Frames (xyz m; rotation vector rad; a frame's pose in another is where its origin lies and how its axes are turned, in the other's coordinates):
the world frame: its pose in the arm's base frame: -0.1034 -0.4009 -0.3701 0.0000 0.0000 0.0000
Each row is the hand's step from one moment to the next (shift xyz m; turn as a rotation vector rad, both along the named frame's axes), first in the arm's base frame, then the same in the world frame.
Working: the arm's base frame: its pose in the world frame: 0.1034 0.4009 0.3701 0.0000 0.0000 0.0000

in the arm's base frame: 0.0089 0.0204 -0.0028 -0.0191 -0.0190 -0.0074
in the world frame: 0.0089 0.0204 -0.0028 -0.0191 -0.0190 -0.0074
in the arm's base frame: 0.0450 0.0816 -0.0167 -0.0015 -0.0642 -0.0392
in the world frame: 0.0450 0.0816 -0.0167 -0.0015 -0.0642 -0.0392
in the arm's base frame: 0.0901 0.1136 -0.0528 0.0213 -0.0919 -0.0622
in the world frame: 0.0901 0.1136 -0.0528 0.0213 -0.0919 -0.0622
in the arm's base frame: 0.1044 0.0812 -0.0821 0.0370 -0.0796 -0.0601
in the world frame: 0.1044 0.0812 -0.0821 0.0370 -0.0796 -0.0601
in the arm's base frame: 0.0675 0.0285 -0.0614 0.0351 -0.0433 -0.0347
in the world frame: 0.0675 0.0285 -0.0614 0.0351 -0.0433 -0.0347
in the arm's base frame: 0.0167 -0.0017 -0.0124 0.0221 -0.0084 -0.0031
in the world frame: 0.0167 -0.0017 -0.0124 0.0221 -0.0084 -0.0031
